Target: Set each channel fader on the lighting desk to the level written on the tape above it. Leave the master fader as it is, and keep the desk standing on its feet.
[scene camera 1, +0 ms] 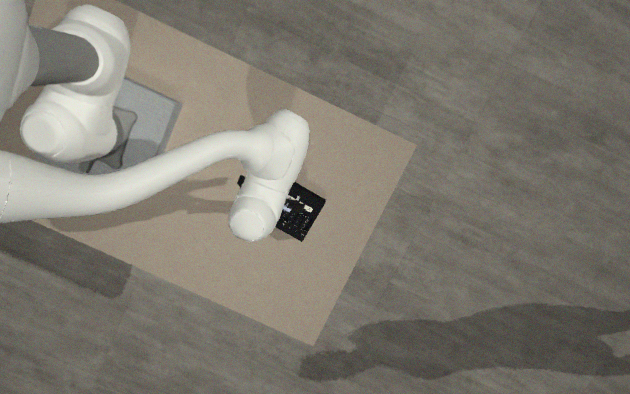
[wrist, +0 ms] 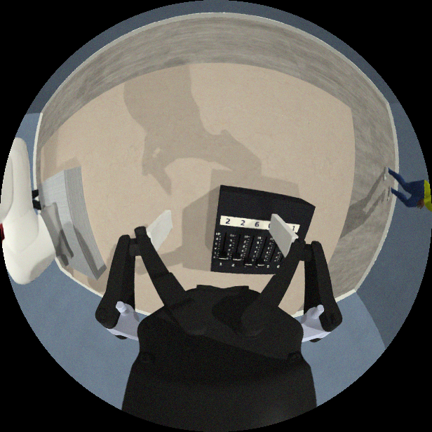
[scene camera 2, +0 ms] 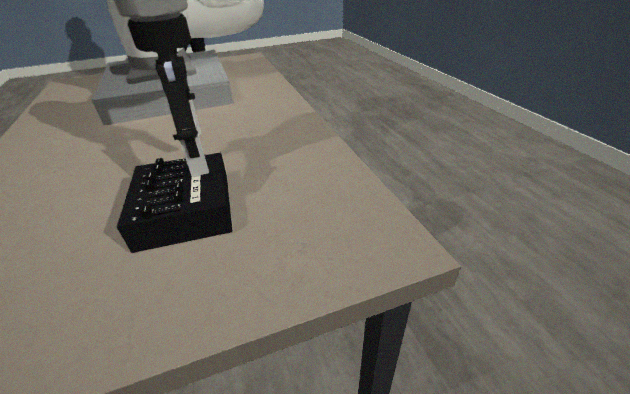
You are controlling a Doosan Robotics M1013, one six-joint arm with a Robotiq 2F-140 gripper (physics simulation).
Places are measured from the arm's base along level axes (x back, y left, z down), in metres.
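Pixels of known places: gripper, fingertip midpoint: (scene camera 2: 197,152); arm's base, link origin: (scene camera 1: 100,130).
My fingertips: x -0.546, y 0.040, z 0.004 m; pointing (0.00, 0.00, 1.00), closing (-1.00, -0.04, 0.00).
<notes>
Ahead of a thing's pixels: the offset from my fingertips to its middle. Level surfaces: height alone.
The black lighting desk @(dx -0.069, dy -0.042, dz +0.032 m) (scene camera 1: 314,196) (scene camera 2: 215,210) (wrist: 250,199) stands flat on the table. Its white tape @(dx -0.097, dy -0.015, dz +0.011 m) (scene camera 2: 195,190) (wrist: 241,223) reads 2, 2, 6, 0 from the left and 1 at the right end in the wrist view; my right finger hides the number between. The caps of faders 1 to 4 sit low in their slots there. Faders 5 and 6 and the master are partly or fully hidden by that finger. My gripper (scene camera 2: 198,166) (wrist: 221,220) is open and empty, one finger left of the desk, the other over its tape and right-hand faders. Contact cannot be told.
The tan table @(dz +0.066 m) (scene camera 1: 360,175) (scene camera 2: 310,260) (wrist: 280,120) has its edge beyond the desk. A grey base block (scene camera 1: 155,115) (scene camera 2: 212,80) (wrist: 75,200) lies on the robot's side. The white arm (scene camera 1: 200,155) covers part of the desk in scene camera 1. A person (wrist: 414,192) shows at the wrist view's right.
</notes>
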